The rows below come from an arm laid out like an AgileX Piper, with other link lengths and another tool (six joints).
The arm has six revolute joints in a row. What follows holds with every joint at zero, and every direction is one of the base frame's. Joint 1 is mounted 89.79 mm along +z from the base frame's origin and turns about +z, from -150.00 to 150.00 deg. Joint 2 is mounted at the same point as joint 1 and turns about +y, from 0.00 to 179.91 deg. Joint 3 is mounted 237.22 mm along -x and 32.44 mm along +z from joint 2 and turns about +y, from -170.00 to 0.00 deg. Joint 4 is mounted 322.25 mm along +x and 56.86 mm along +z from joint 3 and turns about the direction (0.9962, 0, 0.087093), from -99.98 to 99.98 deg. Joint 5 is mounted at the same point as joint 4 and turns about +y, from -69.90 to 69.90 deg. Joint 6 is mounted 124.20 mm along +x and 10.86 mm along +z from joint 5 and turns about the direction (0.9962, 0, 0.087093), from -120.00 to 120.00 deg. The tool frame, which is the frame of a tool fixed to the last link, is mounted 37.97 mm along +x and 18.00 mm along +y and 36.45 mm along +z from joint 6; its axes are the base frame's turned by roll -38.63, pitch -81.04 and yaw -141.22 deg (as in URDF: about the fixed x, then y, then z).
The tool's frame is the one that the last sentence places.
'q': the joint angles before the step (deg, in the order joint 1, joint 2, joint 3, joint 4, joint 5, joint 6). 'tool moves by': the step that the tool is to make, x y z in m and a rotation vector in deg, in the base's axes. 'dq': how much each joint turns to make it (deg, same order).
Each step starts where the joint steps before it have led.
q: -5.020, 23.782, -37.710, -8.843, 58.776, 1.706
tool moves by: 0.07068, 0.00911, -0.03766, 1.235, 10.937, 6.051
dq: 0.001, 22.829, -8.155, 5.061, -4.285, -6.497
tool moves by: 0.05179, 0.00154, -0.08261, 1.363, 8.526, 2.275
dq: -0.001, 18.447, -1.106, 2.022, -8.830, -2.465
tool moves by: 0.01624, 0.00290, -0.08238, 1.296, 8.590, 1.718
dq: 0.000, 14.095, 0.001, 1.759, -5.453, -2.515
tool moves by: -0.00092, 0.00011, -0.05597, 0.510, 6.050, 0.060
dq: -0.001, 9.062, -0.002, 0.000, -2.988, -0.064
